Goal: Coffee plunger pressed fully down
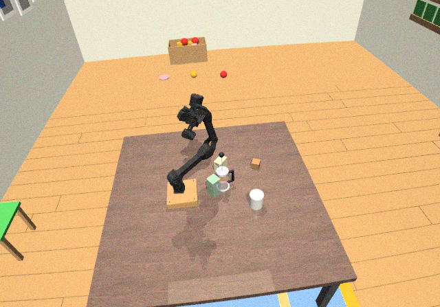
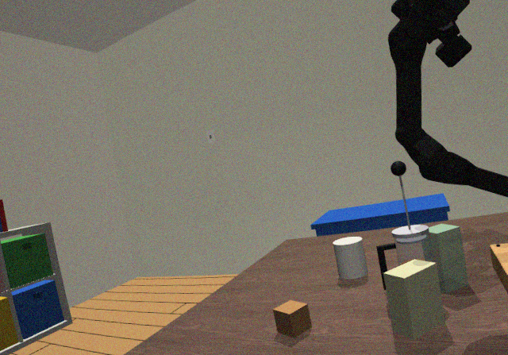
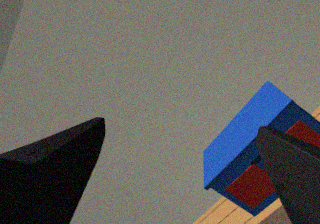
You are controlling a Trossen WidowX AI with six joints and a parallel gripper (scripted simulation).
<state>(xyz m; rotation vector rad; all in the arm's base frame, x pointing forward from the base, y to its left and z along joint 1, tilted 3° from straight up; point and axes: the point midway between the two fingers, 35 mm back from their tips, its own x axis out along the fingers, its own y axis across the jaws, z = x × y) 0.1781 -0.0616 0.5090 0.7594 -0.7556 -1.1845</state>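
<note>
The coffee press lies 43 cm below my gripper tip, 16 cm to the left of it and 12 cm ahead of it. The rest, counted from my gripper tip: pale green box: 50 cm below, 10 cm to the left, 5 cm ahead; then small orange cube: 54 cm below, 33 cm to the left, 32 cm ahead; then pale yellow box: 51 cm below, 29 cm to the left, 8 cm ahead.
</note>
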